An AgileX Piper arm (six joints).
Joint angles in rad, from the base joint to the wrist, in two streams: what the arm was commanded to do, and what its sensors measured. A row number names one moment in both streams.
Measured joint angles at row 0: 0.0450, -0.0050, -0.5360, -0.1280, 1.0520, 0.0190
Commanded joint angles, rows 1 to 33: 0.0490, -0.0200, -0.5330, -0.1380, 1.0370, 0.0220; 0.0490, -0.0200, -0.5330, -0.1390, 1.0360, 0.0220; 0.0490, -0.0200, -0.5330, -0.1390, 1.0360, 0.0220; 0.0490, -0.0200, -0.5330, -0.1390, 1.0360, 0.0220; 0.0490, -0.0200, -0.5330, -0.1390, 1.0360, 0.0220; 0.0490, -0.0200, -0.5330, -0.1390, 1.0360, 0.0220; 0.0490, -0.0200, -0.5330, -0.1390, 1.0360, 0.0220; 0.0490, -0.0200, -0.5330, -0.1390, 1.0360, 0.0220; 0.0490, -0.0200, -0.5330, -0.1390, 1.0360, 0.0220; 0.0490, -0.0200, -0.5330, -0.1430, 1.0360, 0.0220; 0.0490, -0.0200, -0.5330, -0.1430, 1.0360, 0.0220; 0.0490, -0.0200, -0.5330, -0.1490, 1.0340, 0.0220; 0.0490, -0.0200, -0.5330, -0.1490, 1.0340, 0.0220; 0.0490, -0.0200, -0.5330, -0.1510, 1.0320, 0.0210; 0.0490, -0.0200, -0.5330, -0.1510, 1.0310, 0.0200; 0.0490, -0.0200, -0.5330, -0.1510, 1.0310, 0.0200; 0.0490, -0.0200, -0.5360, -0.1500, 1.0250, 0.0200; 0.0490, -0.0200, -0.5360, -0.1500, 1.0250, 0.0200; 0.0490, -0.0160, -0.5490, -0.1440, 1.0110, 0.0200; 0.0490, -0.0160, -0.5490, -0.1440, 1.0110, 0.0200; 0.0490, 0.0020, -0.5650, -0.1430, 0.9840, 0.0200; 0.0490, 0.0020, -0.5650, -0.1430, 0.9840, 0.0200; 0.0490, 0.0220, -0.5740, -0.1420, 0.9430, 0.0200; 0.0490, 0.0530, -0.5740, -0.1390, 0.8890, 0.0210; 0.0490, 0.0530, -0.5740, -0.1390, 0.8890, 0.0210; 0.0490, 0.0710, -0.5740, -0.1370, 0.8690, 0.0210; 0.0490, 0.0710, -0.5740, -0.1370, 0.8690, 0.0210; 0.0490, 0.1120, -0.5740, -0.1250, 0.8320, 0.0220; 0.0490, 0.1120, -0.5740, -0.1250, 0.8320, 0.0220; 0.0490, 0.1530, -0.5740, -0.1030, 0.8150, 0.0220; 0.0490, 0.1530, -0.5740, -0.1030, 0.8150, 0.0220; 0.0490, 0.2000, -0.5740, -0.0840, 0.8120, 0.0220; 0.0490, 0.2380, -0.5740, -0.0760, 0.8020, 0.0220
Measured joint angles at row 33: 0.0450, 0.1870, -0.5690, -0.0940, 0.8320, 0.0190
